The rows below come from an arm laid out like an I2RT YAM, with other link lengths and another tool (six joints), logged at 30 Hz.
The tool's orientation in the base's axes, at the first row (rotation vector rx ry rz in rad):
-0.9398, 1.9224, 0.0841
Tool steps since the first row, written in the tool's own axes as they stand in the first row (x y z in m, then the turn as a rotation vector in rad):
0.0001, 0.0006, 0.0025, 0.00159, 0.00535, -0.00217
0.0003, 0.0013, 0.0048, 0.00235, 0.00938, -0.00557
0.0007, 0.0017, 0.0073, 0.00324, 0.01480, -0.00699
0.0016, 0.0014, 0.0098, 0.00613, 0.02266, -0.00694
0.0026, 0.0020, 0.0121, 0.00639, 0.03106, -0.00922
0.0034, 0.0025, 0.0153, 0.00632, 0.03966, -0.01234
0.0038, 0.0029, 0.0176, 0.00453, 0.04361, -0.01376
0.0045, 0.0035, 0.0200, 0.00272, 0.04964, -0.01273
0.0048, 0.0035, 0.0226, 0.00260, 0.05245, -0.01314
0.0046, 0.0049, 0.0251, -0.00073, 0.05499, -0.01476
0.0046, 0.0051, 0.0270, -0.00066, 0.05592, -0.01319
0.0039, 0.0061, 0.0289, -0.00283, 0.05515, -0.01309
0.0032, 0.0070, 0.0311, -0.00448, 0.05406, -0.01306
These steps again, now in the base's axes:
0.0014, 0.0014, -0.0016, -0.00539, 0.00192, -0.00176
0.0026, 0.0028, -0.0032, -0.01063, 0.00287, -0.00180
0.0041, 0.0039, -0.0050, -0.01535, 0.00555, -0.00344
0.0059, 0.0042, -0.0070, -0.02105, 0.00943, -0.00820
0.0069, 0.0050, -0.0092, -0.02815, 0.01420, -0.00982
0.0087, 0.0063, -0.0117, -0.03591, 0.01895, -0.01080
0.0100, 0.0073, -0.0134, -0.03904, 0.02214, -0.00988
0.0112, 0.0083, -0.0154, -0.04170, 0.02784, -0.01092
0.0131, 0.0093, -0.0170, -0.04377, 0.02971, -0.01149
0.0140, 0.0114, -0.0186, -0.04576, 0.03271, -0.00881
0.0153, 0.0124, -0.0197, -0.04523, 0.03399, -0.01001
0.0162, 0.0143, -0.0205, -0.04414, 0.03474, -0.00812
0.0174, 0.0162, -0.0214, -0.04302, 0.03493, -0.00650

